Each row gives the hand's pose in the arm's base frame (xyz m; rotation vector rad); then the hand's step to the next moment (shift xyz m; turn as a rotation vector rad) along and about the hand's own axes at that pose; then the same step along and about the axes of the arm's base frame.
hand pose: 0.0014 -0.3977 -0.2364 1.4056 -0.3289 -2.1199
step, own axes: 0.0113 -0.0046 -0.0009 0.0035 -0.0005 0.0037
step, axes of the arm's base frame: -0.0039 -0.0027 -0.0113 -0.0045 -0.0020 -0.0014
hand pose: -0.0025 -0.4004 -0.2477 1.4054 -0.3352 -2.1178
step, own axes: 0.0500 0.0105 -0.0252 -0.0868 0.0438 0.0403
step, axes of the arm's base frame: 0.0119 -0.0351 -0.0433 0.0024 0.0112 0.1046
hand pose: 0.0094 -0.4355 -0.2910 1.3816 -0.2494 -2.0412
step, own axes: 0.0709 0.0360 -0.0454 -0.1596 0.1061 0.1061
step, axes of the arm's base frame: 0.0384 -0.0619 -0.0555 -0.0135 -0.0053 0.2186
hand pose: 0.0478 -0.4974 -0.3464 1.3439 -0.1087 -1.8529
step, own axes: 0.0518 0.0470 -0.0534 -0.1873 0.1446 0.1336
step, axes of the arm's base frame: 0.0657 -0.0446 -0.0379 -0.0121 -0.0228 0.2705
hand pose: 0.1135 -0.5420 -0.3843 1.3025 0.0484 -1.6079
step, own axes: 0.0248 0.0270 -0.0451 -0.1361 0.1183 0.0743
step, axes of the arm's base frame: 0.0533 -0.0031 -0.0229 0.0165 -0.0097 0.1941
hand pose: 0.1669 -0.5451 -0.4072 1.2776 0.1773 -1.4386
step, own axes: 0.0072 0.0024 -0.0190 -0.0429 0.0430 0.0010
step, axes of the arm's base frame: 0.0146 0.0083 -0.0117 0.0227 0.0109 0.0553
